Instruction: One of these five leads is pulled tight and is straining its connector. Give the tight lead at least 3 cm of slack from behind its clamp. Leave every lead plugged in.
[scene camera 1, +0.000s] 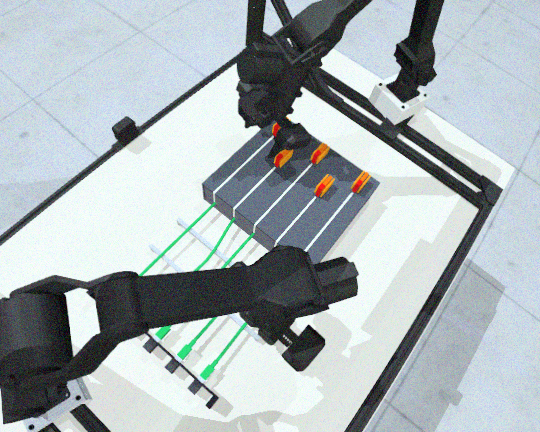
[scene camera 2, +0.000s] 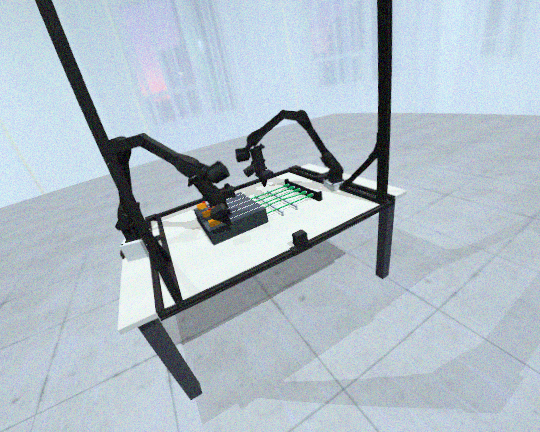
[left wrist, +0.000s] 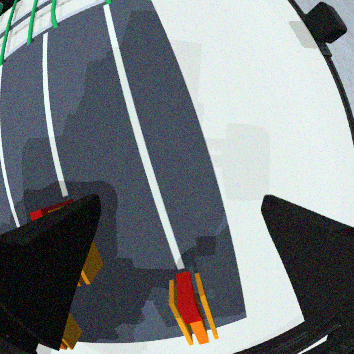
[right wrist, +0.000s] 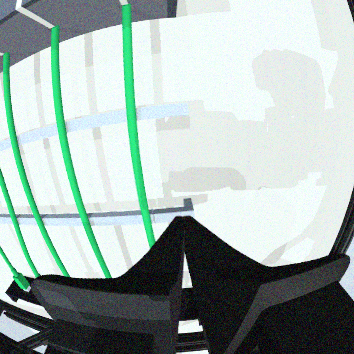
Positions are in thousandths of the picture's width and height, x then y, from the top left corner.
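Observation:
Orange clamp (left wrist: 561, 925) present. Left gripper, mine: visible in scene camera 1 as my left gripper (scene camera 1: 479, 330), in scene camera 2 (scene camera 2: 427, 508) and in the left wrist view (left wrist: 518, 575). My right gripper (scene camera 1: 484, 753), visible also in the right wrist view (right wrist: 516, 629), holds nothing and is shut.

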